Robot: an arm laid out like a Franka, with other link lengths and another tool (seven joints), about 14 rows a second.
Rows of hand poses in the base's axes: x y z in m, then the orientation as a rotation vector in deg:
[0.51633 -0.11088 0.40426 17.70 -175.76 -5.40]
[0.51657 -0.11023 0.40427 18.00 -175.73 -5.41]
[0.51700 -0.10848 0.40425 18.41 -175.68 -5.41]
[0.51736 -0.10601 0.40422 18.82 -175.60 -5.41]
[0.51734 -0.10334 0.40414 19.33 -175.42 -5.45]
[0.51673 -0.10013 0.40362 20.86 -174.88 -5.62]
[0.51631 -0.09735 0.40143 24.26 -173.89 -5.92]
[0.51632 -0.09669 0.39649 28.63 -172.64 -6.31]
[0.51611 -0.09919 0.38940 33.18 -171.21 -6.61]
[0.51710 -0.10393 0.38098 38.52 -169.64 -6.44]
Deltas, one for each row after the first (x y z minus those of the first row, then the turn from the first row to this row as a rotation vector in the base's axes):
[0.00024 0.00065 0.00001 0.01 -0.01 0.20]
[0.00067 0.00240 -0.00001 0.02 -0.01 0.46]
[0.00103 0.00487 -0.00004 0.03 0.02 0.73]
[0.00101 0.00754 -0.00012 0.05 0.14 1.08]
[0.00040 0.01075 -0.00064 0.17 0.48 2.11]
[-0.00002 0.01353 -0.00283 0.39 0.97 4.40]
[-0.00001 0.01419 -0.00777 0.70 1.48 7.34]
[-0.00022 0.01169 -0.01486 0.95 2.01 10.45]
[0.00077 0.00695 -0.02328 0.93 2.36 14.11]

